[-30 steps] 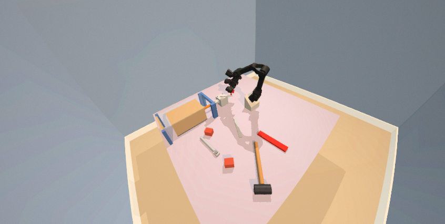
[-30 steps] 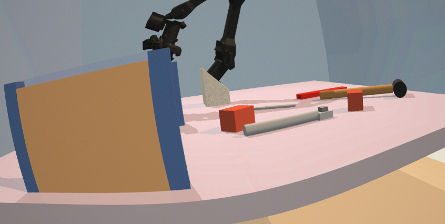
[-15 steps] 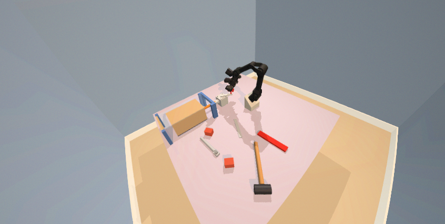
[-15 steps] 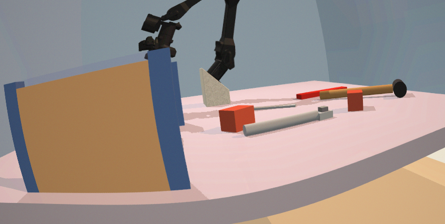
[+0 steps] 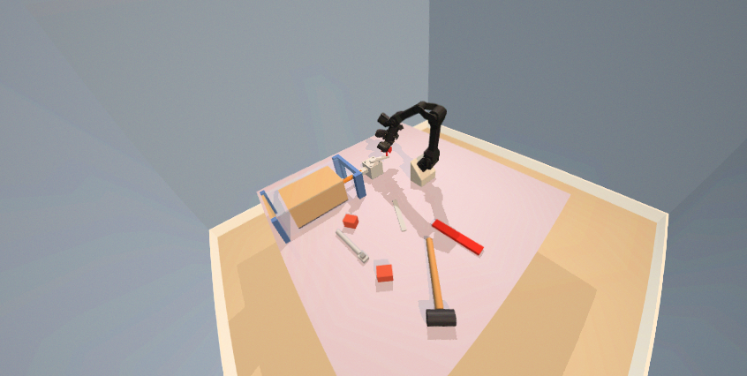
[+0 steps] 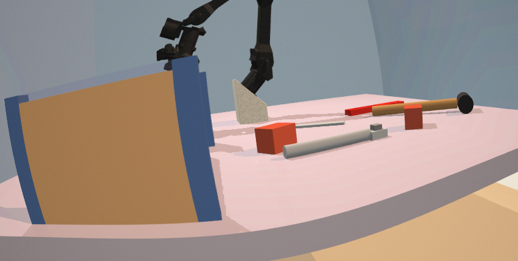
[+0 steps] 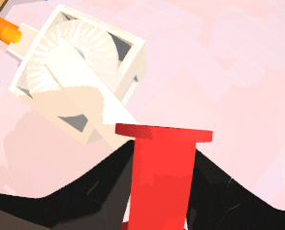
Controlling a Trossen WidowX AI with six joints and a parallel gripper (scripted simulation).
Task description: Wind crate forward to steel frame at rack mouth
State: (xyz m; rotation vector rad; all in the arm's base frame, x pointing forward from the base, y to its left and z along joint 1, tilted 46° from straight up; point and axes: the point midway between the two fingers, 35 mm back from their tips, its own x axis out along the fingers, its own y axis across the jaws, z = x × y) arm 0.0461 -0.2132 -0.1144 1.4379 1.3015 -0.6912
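Now: gripper tip 3 cm short of the pale crank arm and 3 cm above it. Round my gripper tip: red knob: 2 cm to the left; then pale winch: 7 cm ahead, 3 cm to the right, 10 cm below; then blue frame: 24 cm ahead, 5 cm to the right, 3 cm below.
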